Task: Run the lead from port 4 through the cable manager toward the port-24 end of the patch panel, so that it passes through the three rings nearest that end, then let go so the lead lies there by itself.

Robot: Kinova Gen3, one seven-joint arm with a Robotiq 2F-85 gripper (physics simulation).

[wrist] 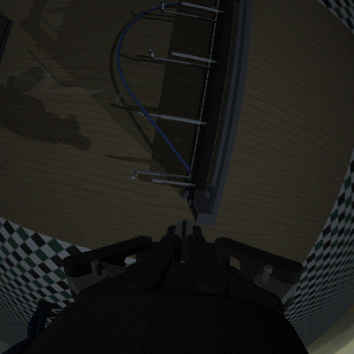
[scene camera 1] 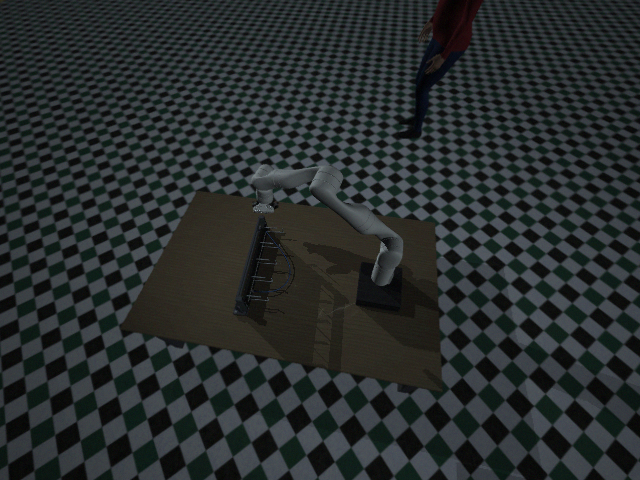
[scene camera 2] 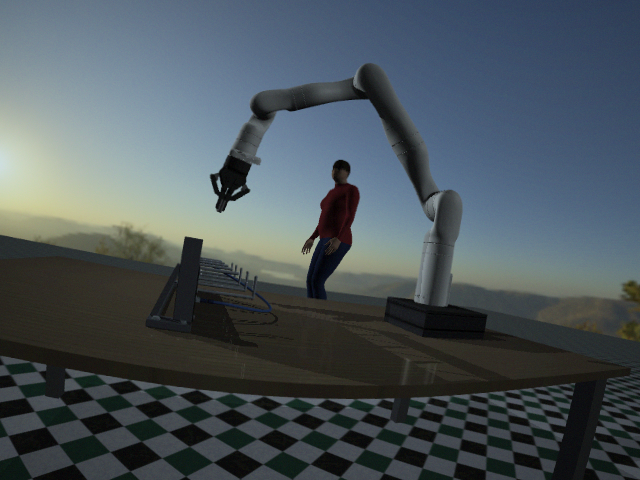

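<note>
The dark patch panel stands upright on the wooden table. Thin metal rings stick out from its face. The blue lead bows out past the ring tips and runs back to the panel's face near the closest ring in the wrist view. It lies by itself, and I cannot tell which rings it passes through. My gripper is shut and empty, high above the panel's end.
The arm's black base sits on the table to the right of the panel. A person in a red top walks on the checkered floor beyond the table.
</note>
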